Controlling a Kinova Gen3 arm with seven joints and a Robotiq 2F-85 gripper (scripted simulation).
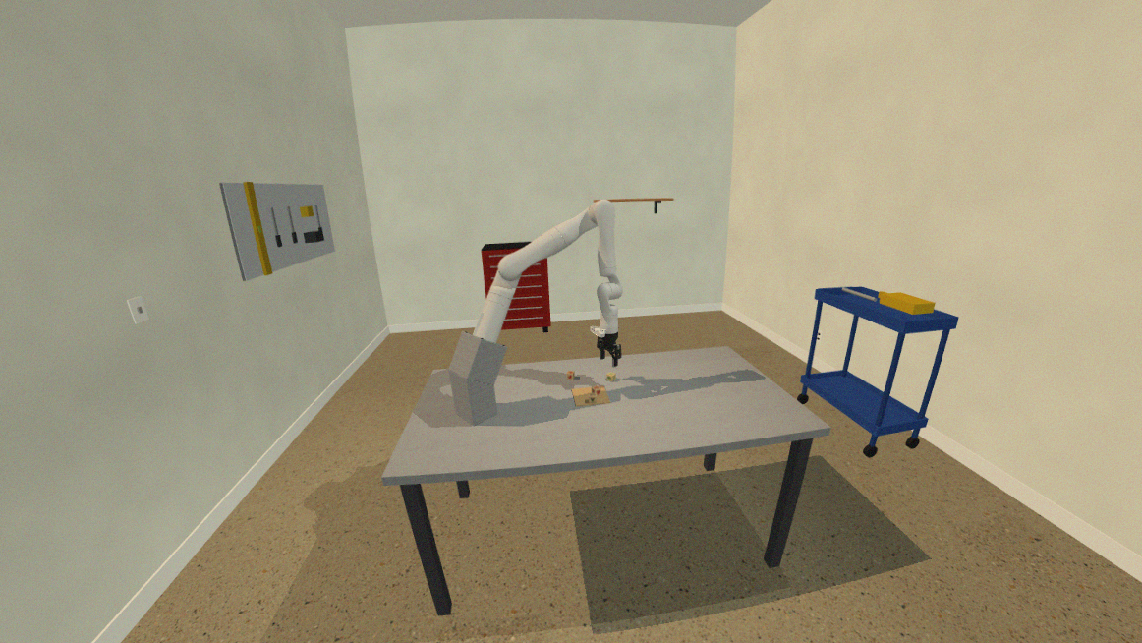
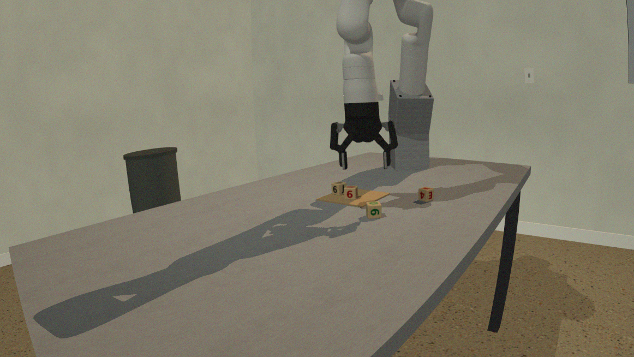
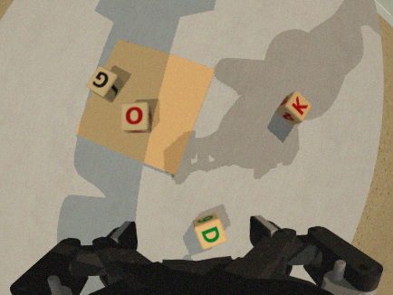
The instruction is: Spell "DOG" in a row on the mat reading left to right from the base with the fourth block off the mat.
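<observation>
My gripper is now 9 cm above the D block, 3 cm to the right of it and 2 cm short of it. The rest, counted from my hand: O block 10 cm to the right, 9 cm below, 6 cm behind; tan mat 11 cm to the right, 10 cm below, 9 cm behind; G block 16 cm to the right, 9 cm below, 8 cm behind.
</observation>
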